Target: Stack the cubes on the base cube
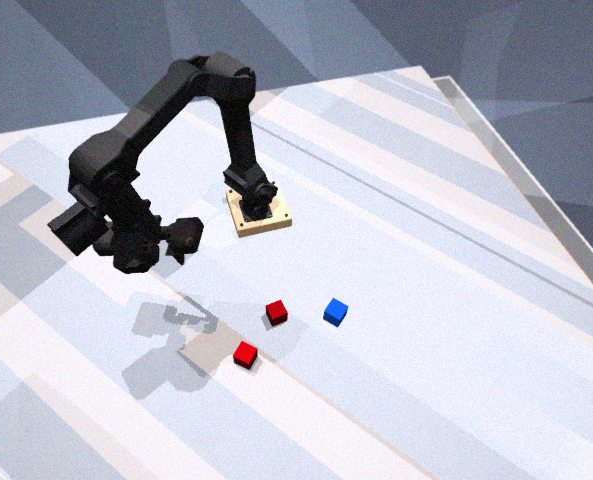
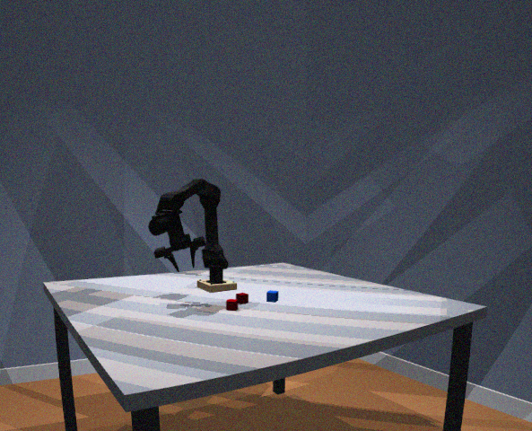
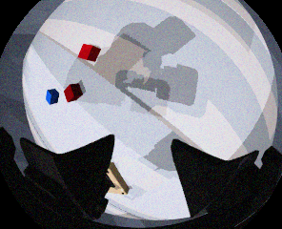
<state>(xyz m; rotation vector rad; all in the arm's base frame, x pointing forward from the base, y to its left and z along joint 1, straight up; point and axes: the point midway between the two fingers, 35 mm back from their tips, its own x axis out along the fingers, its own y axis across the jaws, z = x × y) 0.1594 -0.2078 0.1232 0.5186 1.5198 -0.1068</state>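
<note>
My gripper tip is now 170 mm short of the red cube, 100 mm to the right of it and 100 mm above it. Round my gripper tip: blue cube: 130 mm ahead, 290 mm to the left, 100 mm below.
</note>
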